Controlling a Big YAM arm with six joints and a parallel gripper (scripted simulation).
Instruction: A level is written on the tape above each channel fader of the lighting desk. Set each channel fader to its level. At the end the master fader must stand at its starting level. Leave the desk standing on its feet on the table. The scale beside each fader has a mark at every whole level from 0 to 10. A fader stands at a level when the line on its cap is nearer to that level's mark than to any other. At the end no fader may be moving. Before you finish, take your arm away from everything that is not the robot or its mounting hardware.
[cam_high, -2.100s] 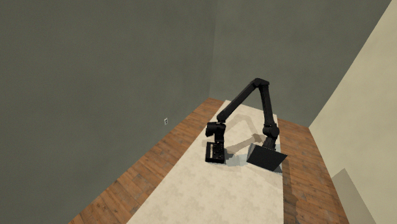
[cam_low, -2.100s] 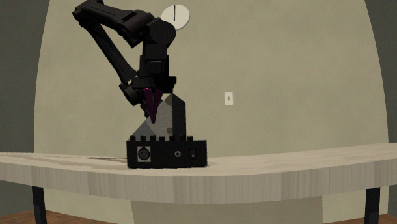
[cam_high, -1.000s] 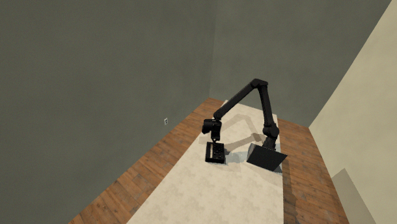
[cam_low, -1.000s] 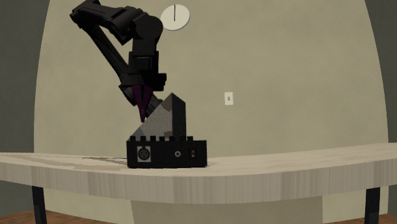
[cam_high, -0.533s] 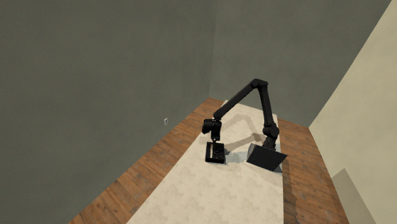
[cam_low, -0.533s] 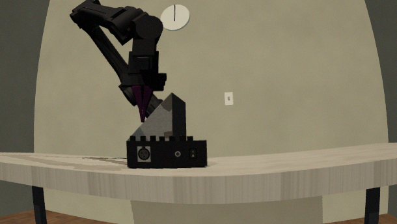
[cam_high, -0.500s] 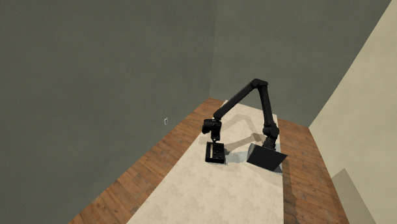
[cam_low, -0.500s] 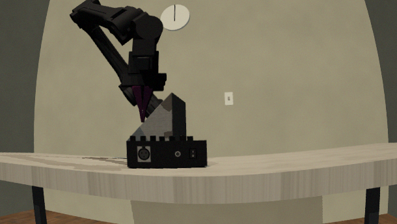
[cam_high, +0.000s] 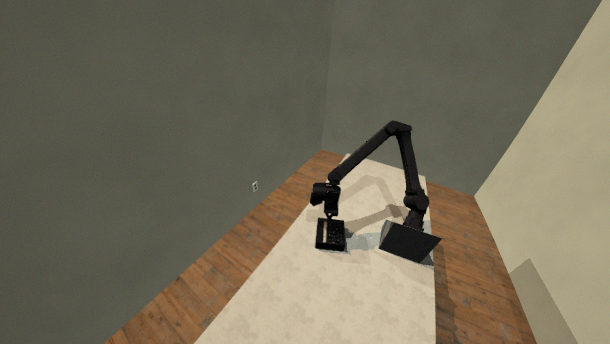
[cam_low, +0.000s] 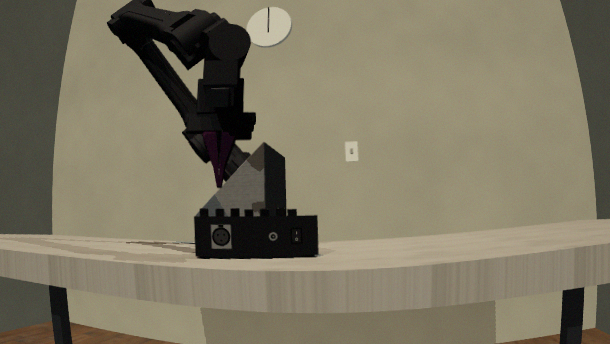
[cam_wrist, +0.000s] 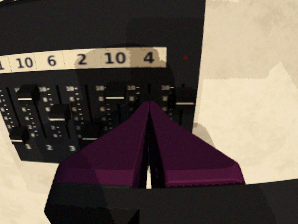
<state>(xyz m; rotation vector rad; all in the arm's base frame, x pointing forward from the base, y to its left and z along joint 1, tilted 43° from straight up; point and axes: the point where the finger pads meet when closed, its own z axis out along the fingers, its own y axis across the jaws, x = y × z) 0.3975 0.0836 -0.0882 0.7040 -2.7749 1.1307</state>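
The channel 6 fader lies 4 cm below my hand, 2 cm behind it and 1 cm to the right of it. From my hand the other things lie so: master fader: 4 cm below, 3 cm to the right; then channel 5 fader: 4 cm below, 2 cm to the left, 2 cm behind; then channel 4 fader: 6 cm behind, 4 cm below, 2 cm to the left.
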